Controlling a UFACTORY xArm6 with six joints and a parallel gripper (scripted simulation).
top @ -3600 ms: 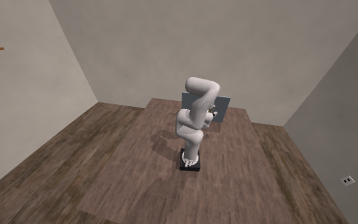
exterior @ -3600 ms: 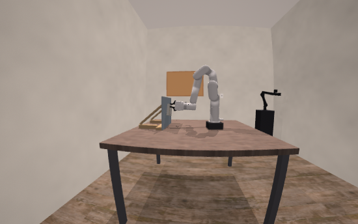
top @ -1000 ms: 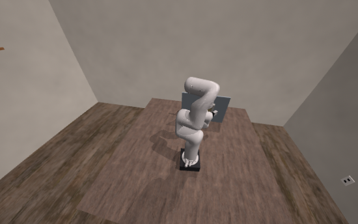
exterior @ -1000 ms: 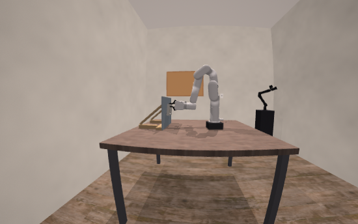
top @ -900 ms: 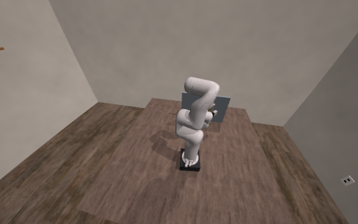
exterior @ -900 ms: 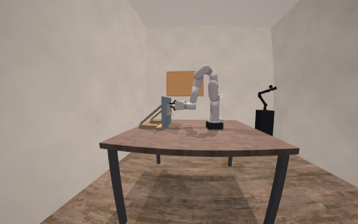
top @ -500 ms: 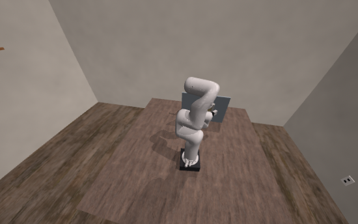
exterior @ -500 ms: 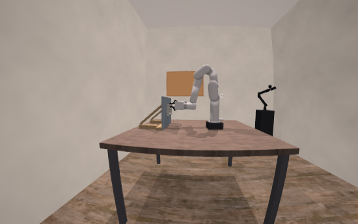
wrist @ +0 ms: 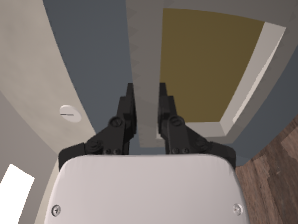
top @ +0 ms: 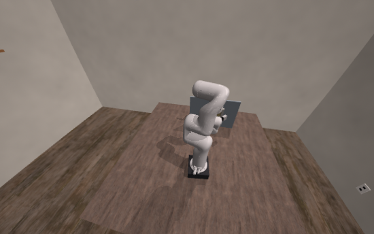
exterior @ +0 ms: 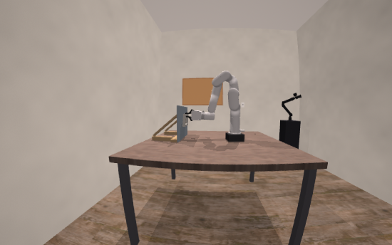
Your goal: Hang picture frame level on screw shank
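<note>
My hand is 50 mm above the picture frame, 20 mm short of it and 10 mm to the left of it. Round my hand: grey-blue wall panel (80 mm below, 40 mm ahead).
</note>
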